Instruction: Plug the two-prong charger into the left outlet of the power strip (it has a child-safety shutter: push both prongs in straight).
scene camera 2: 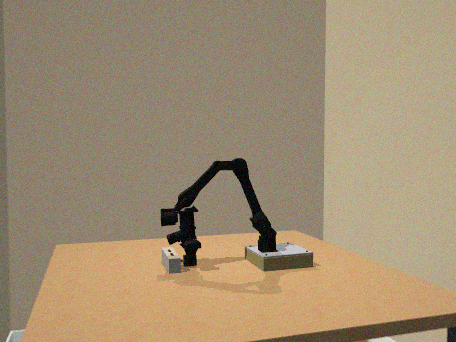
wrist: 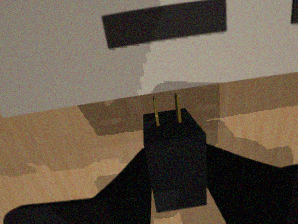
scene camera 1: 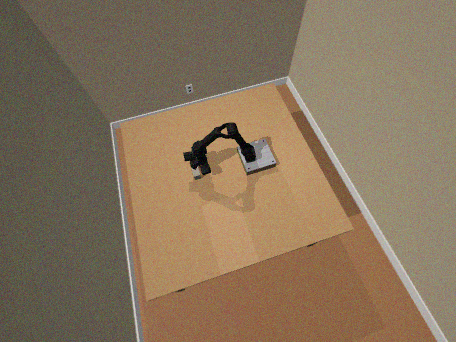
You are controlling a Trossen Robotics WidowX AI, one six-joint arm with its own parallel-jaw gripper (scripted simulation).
gripper: holds a black two-prong charger (wrist: 175, 145)
